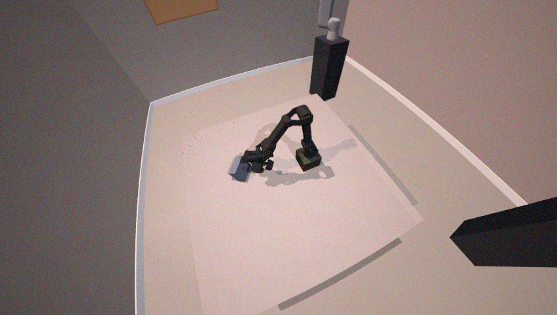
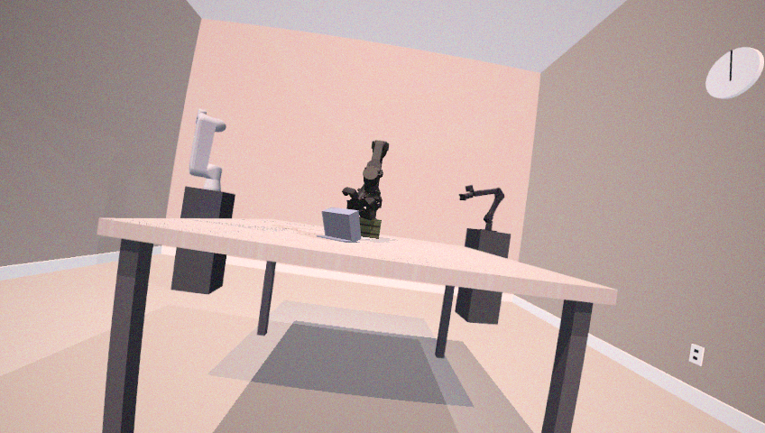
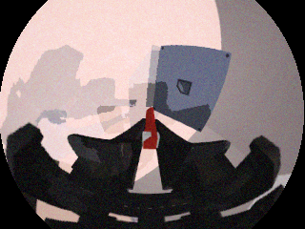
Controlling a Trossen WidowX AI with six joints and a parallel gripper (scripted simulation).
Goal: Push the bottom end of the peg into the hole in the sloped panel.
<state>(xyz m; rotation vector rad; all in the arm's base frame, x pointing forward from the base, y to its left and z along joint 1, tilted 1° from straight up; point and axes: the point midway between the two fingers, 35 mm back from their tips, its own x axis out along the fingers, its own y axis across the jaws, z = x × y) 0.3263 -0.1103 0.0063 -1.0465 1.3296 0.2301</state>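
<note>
The sloped panel is 10 cm ahead of my gripper tip, 2 cm to the right of it and 2 cm below it. Also, from my gripper tip: red peg: 1 cm to the left, 1 cm above.
</note>
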